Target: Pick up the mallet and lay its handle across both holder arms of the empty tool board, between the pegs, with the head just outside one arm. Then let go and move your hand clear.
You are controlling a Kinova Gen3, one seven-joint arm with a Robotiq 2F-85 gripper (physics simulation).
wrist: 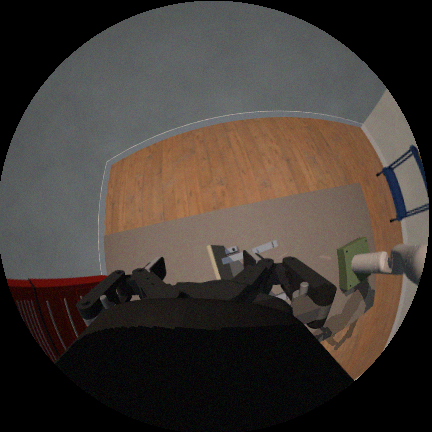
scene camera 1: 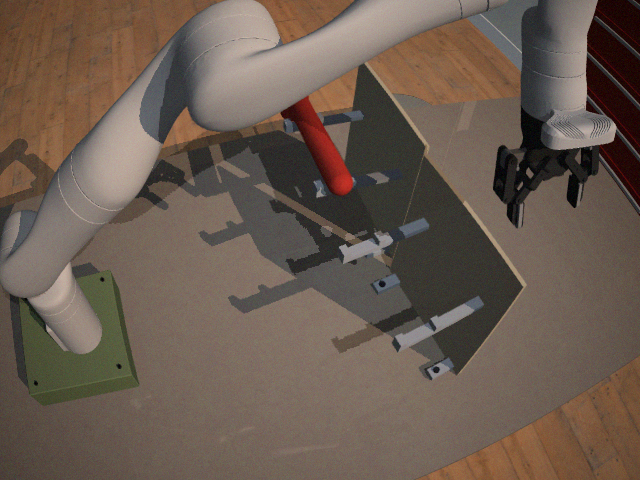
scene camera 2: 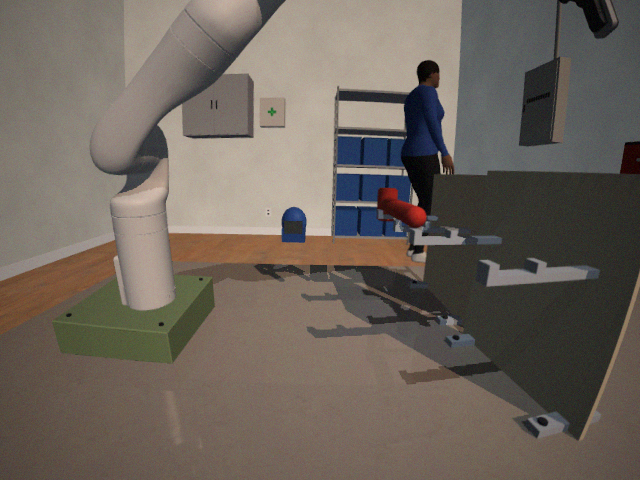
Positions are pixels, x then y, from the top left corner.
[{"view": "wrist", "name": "my gripper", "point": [203, 262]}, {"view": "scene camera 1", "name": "my gripper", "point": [545, 213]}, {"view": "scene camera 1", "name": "red mallet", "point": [330, 164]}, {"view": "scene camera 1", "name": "tool board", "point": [456, 276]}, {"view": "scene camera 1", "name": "tool board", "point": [385, 150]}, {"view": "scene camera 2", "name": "red mallet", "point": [413, 216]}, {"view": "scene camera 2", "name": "tool board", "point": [547, 305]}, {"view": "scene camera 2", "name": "tool board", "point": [457, 200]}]
